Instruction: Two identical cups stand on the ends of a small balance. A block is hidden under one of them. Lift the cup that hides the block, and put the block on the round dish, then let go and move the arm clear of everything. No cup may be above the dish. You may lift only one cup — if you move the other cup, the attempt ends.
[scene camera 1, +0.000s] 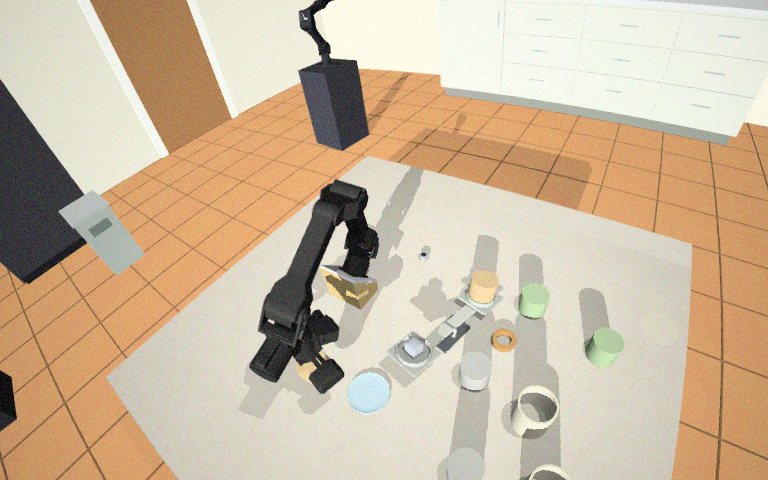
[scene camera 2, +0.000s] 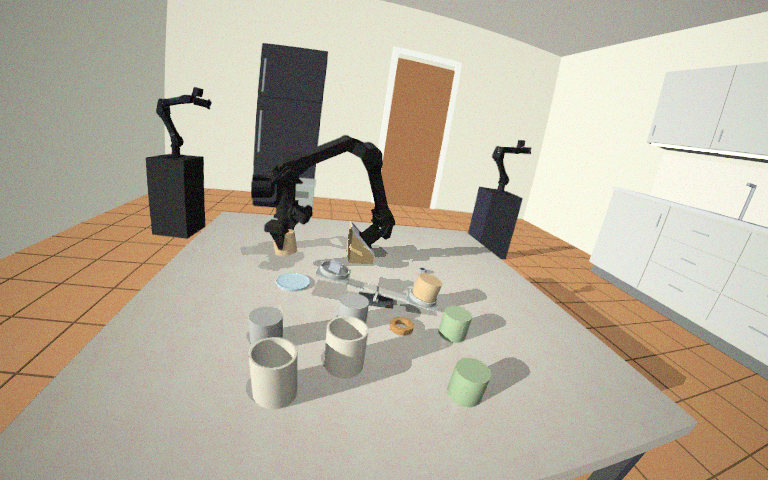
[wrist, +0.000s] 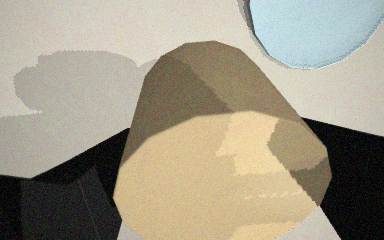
Observation:
In view: my gripper (scene camera 1: 318, 370), a grey cylinder (scene camera 2: 264, 322), a cream cup (scene camera 2: 346, 340) and a balance (scene camera 2: 343, 278).
My gripper shows as well in scene camera 2 (scene camera 2: 284, 245) and in the wrist view (wrist: 207, 129).

